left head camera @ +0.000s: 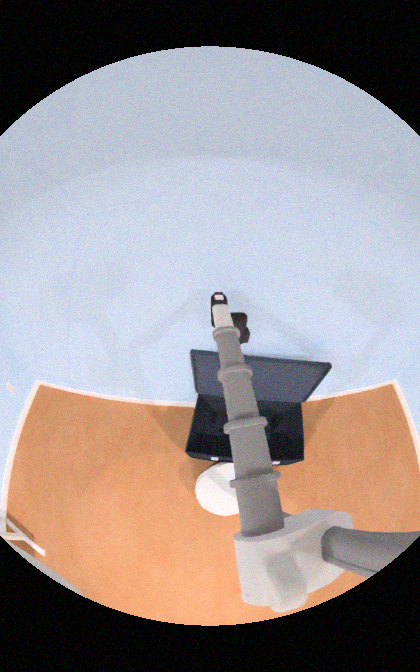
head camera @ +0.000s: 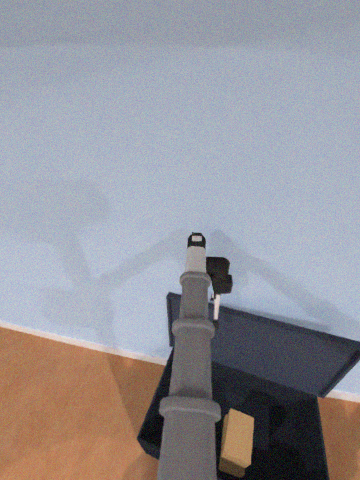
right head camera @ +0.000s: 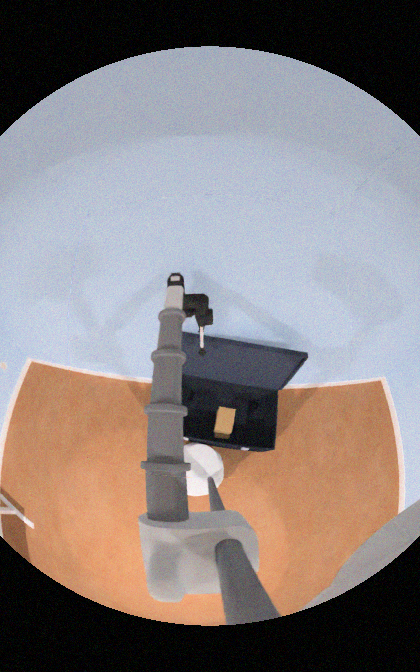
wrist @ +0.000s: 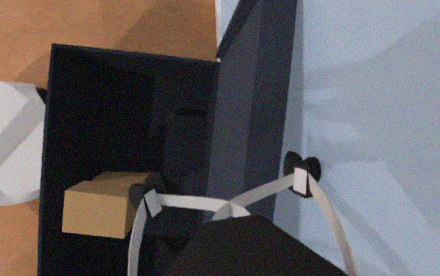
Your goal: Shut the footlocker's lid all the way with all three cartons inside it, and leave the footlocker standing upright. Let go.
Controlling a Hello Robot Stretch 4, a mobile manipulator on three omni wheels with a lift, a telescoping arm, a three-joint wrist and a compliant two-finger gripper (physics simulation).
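Observation:
The dark navy footlocker [head camera: 321,430] [left head camera: 292,458] [right head camera: 260,446] [wrist: 135,53] stands upright with its lid [head camera: 270,345] [left head camera: 285,380] [right head camera: 250,362] [wrist: 235,100] raised and leaning back toward the wall. A tan carton [head camera: 237,440] [right head camera: 225,420] [wrist: 95,212] lies inside. Dark boxy shapes also show inside; I cannot tell whether they are cartons. My gripper [head camera: 215,324] [right head camera: 202,351] [wrist: 224,177] is open and empty at the lid's upper part. In the wrist view one fingertip appears over the carton side and the other over the wall side. The arm hides the gripper's fingers in the left head view.
The pale blue wall [head camera: 100,150] [wrist: 380,100] rises close behind the lid. A white rounded object [left head camera: 215,492] [right head camera: 205,472] [wrist: 17,145] is in front of the footlocker. White bars [left head camera: 27,537] [right head camera: 20,515] lie at the far left over the orange floor [left head camera: 100,500].

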